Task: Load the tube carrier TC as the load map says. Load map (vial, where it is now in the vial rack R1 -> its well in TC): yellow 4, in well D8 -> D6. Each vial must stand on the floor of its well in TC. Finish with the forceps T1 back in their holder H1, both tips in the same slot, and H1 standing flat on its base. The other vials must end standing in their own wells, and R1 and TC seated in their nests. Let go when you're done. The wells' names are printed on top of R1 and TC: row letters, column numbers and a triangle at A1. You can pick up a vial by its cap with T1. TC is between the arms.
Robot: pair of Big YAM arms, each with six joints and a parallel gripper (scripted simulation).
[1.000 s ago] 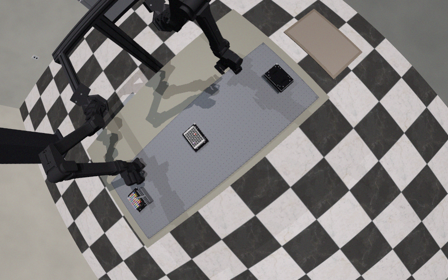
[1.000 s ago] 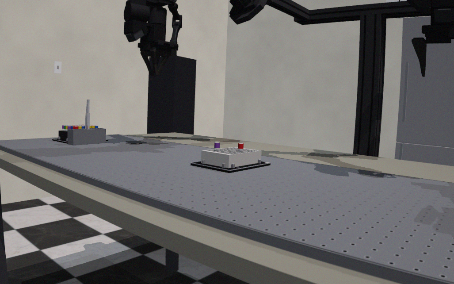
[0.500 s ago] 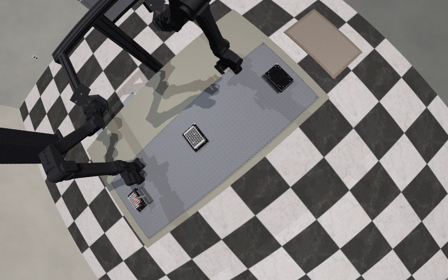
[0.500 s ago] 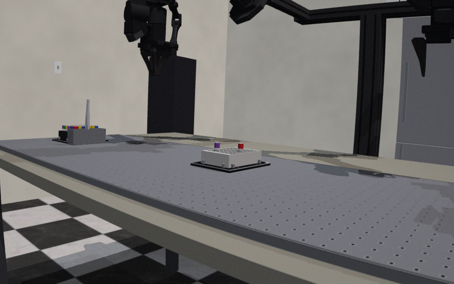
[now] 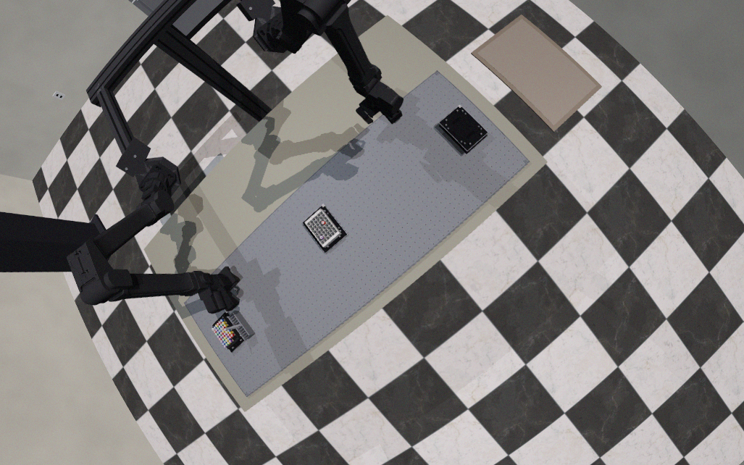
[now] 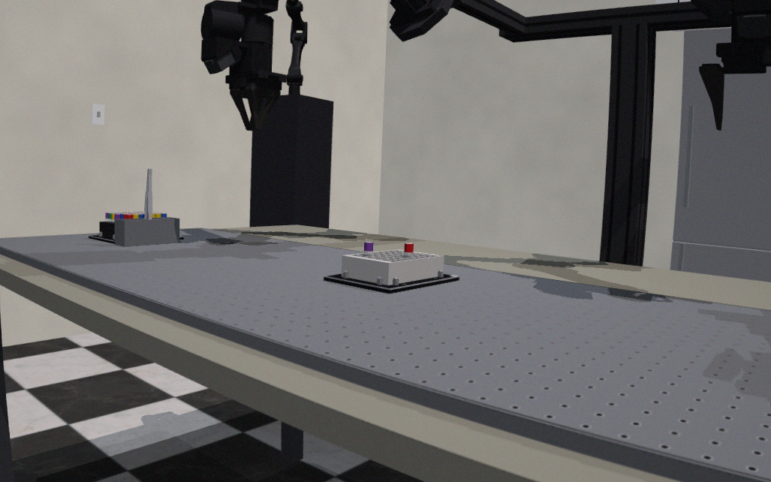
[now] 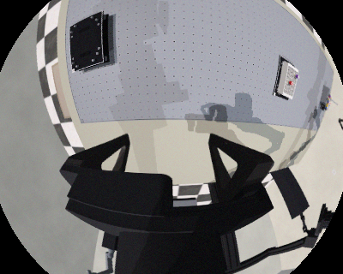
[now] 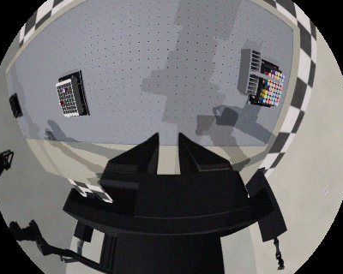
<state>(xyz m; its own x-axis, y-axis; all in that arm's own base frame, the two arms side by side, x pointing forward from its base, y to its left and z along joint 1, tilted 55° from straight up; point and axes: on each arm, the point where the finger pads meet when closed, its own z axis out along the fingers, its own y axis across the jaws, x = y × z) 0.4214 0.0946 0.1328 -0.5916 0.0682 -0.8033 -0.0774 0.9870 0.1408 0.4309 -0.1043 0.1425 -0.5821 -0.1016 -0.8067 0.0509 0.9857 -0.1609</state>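
Right now my right hand is 23 cm to the left of the grey holder H1, 22 cm above it and 6 cm short of it. Round my right hand: white tube carrier TC (34 cm to the left, 21 cm below, 6 cm ahead).
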